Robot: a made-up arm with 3 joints.
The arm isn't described. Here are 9 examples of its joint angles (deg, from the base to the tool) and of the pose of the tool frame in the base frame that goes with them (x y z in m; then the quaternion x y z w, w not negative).
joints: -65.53 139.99 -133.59
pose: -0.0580 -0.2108 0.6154 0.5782 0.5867 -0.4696 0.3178
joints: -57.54 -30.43 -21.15
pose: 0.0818 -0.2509 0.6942 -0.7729 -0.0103 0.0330 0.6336
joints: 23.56 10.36 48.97
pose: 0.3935 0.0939 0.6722 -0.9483 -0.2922 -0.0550 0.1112
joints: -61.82 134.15 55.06
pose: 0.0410 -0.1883 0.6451 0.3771 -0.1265 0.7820 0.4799
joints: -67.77 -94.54 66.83
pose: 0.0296 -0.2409 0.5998 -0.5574 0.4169 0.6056 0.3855
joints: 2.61 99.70 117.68
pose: 0.3244 -0.0662 0.6961 -0.4908 0.4083 -0.7568 0.1405
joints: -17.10 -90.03 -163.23
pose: 0.2978 -0.2120 0.5983 0.4152 -0.1945 -0.2547 0.8514
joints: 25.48 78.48 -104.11
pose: 0.3513 0.0023 0.6588 0.0088 0.9931 -0.1044 0.0517
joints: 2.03 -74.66 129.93
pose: 0.3770 -0.0762 0.5854 0.7556 -0.1523 -0.3856 0.5072
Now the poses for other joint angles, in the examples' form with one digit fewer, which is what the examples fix.
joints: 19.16 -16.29 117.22
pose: 0.440 0.047 0.637 0.942 -0.170 0.041 0.285
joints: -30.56 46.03 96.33
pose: 0.240 -0.202 0.688 0.750 -0.482 0.426 0.153
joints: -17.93 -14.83 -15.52
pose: 0.286 -0.142 0.696 -0.802 -0.303 0.160 0.489
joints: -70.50 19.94 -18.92
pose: -0.013 -0.202 0.692 -0.947 -0.018 -0.176 0.267
